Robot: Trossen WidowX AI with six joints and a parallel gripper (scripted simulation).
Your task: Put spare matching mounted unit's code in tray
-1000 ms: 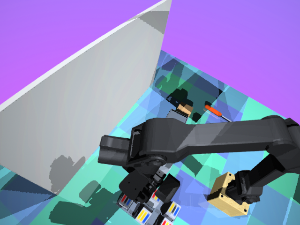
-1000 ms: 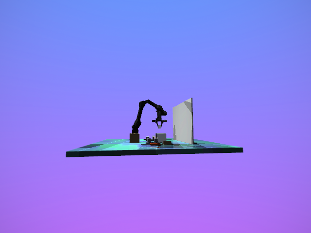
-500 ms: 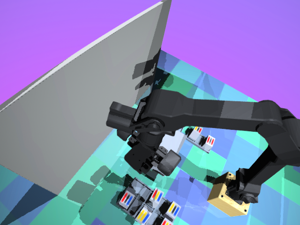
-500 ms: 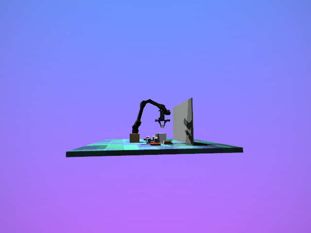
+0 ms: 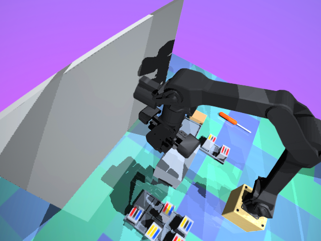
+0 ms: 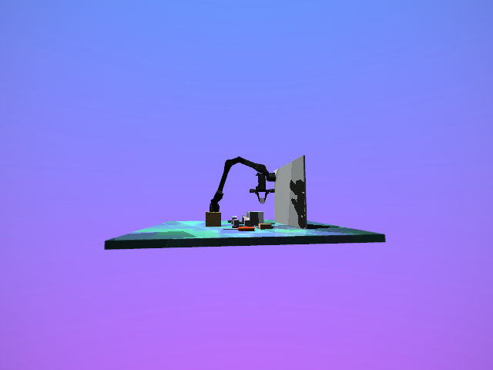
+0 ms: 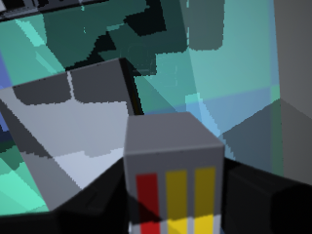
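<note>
My gripper tip is now 10 mm past the tray, 200 mm to the left of it and 160 mm above it. Also, from my gripper tip: grey spare (20 mm above); then white wall panel (190 mm ahead, 60 mm above); then mounted unit (60 mm behind, 20 mm to the right, 110 mm below).
</note>
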